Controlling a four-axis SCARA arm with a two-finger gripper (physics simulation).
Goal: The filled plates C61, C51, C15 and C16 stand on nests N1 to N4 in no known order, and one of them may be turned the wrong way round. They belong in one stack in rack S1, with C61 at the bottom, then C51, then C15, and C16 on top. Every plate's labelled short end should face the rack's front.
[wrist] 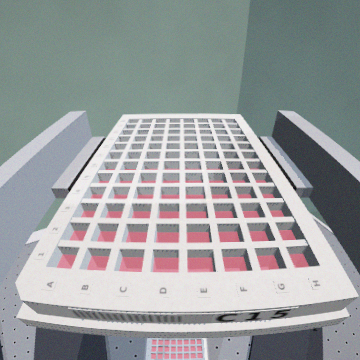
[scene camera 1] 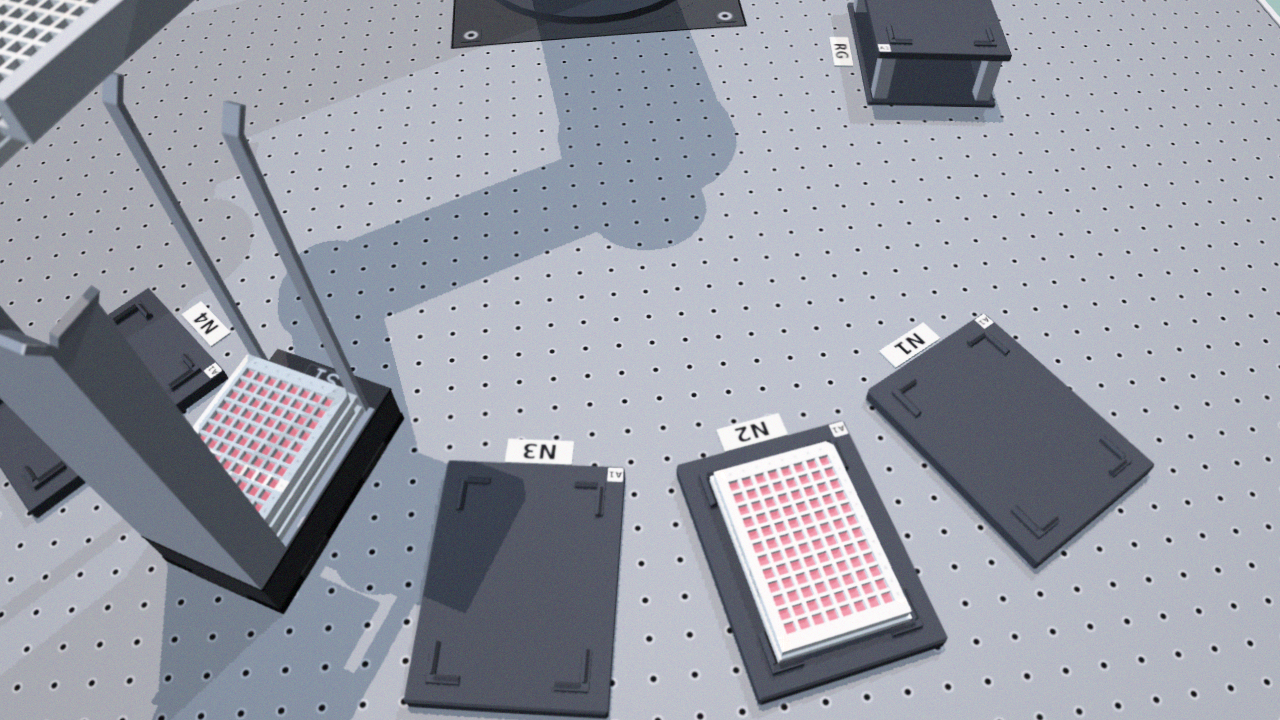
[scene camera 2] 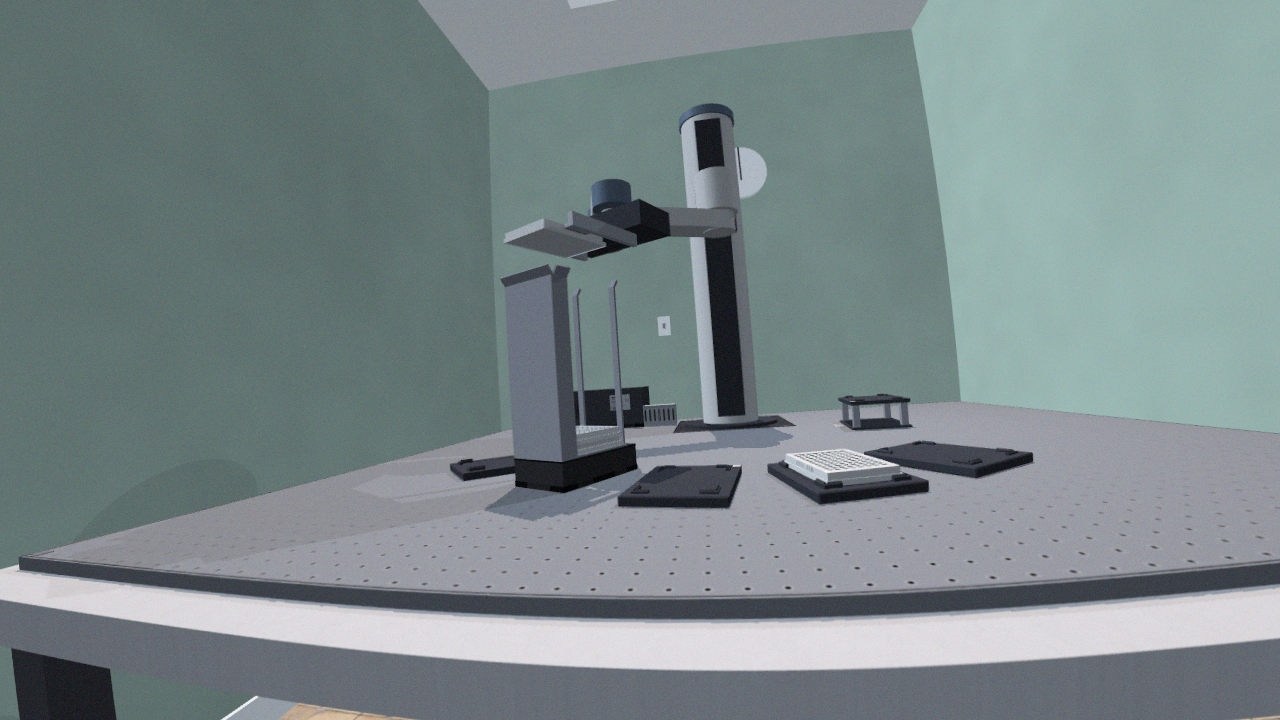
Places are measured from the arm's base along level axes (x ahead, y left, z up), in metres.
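Where they show: gripper, fingertip midpoint: (wrist: 181, 126) (scene camera 2: 543, 228); arm's base at its link origin: (scene camera 2: 731, 427).
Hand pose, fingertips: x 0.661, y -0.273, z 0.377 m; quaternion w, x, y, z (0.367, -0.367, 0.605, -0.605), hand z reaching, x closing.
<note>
Things, the pixels of their top centre, and the offset from my fingertips. "pt": a spot on its surface instead.
- plate C15 at its top centre: (wrist: 181, 158) (scene camera 2: 556, 235) dx -0.022, dy +0.012, dz -0.005 m
- rack S1 at its top centre: (scene camera 1: 74, 179) (scene camera 2: 565, 278) dx -0.024, dy +0.022, dz -0.072 m
- filled plate at its top centre: (scene camera 1: 808, 539) (scene camera 2: 837, 459) dx +0.057, dy +0.364, dz -0.338 m
- nest N2 at a spot on its surface: (scene camera 1: 723, 555) pt dx +0.056, dy +0.312, dz -0.352 m
- N3 at its top centre: (scene camera 1: 519, 575) (scene camera 2: 685, 475) (wrist: 66, 344) dx +0.058, dy +0.184, dz -0.348 m
- Nest N4 at its top centre: (scene camera 1: 87, 386) (scene camera 2: 504, 457) (wrist: 289, 349) dx -0.117, dy -0.135, dz -0.346 m
My gripper (scene camera 2: 574, 239) (wrist: 181, 126) is shut on plate C15 (scene camera 1: 40, 35) (scene camera 2: 541, 236) (wrist: 170, 202) by its long sides, level and high above rack S1 (scene camera 1: 134, 429) (scene camera 2: 539, 367). C15's labelled short end faces the wrist camera. In the rack's bottom lies a low stack of plates (scene camera 1: 268, 425) (scene camera 2: 597, 437) (wrist: 176, 348), apart from C15; their labels cannot be read. Another filled plate (scene camera 1: 814, 546) (scene camera 2: 841, 465) sits on nest N2 (scene camera 1: 723, 555); its label cannot be read. Nests N1 (scene camera 1: 1011, 447) (scene camera 2: 948, 457) and N3 (scene camera 1: 519, 573) (scene camera 2: 680, 486) are empty.
Nest N4 (scene camera 1: 165, 349) (scene camera 2: 481, 467) is partly hidden behind the rack; its visible part bears no plate. Two tall thin posts (scene camera 1: 299, 259) (scene camera 2: 615, 358) rise from the rack. The RG stand (scene camera 1: 939, 26) (scene camera 2: 874, 399) is at the back right, and the arm's column (scene camera 2: 742, 313) at the back.
</note>
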